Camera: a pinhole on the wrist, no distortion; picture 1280 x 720 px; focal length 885.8 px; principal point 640.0 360.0 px. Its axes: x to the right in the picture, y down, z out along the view. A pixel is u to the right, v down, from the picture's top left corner.
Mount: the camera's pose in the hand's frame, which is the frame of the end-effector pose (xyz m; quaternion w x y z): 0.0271 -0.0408 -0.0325 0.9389 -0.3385 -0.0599 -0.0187
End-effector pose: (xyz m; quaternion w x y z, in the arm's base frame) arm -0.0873 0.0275 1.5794 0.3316 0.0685 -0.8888 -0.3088
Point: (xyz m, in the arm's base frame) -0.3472 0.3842 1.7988
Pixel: outside the picture
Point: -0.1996 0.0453 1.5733
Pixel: 1158.6 61.1
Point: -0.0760 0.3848 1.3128
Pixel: 106.1 99.5
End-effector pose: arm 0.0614 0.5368 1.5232 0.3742 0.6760 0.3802 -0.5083
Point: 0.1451 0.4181 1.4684
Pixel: 836.4 605.2
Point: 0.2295 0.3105 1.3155
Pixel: 1220.6 600.6
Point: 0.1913 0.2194 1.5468
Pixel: 566.3 493.9
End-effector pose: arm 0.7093 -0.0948 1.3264 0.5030 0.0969 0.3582 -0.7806
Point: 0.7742 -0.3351 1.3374
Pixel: 1126.8 317.4
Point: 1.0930 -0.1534 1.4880
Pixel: 197.5 460.5
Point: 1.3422 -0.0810 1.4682
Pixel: 57.5 673.7
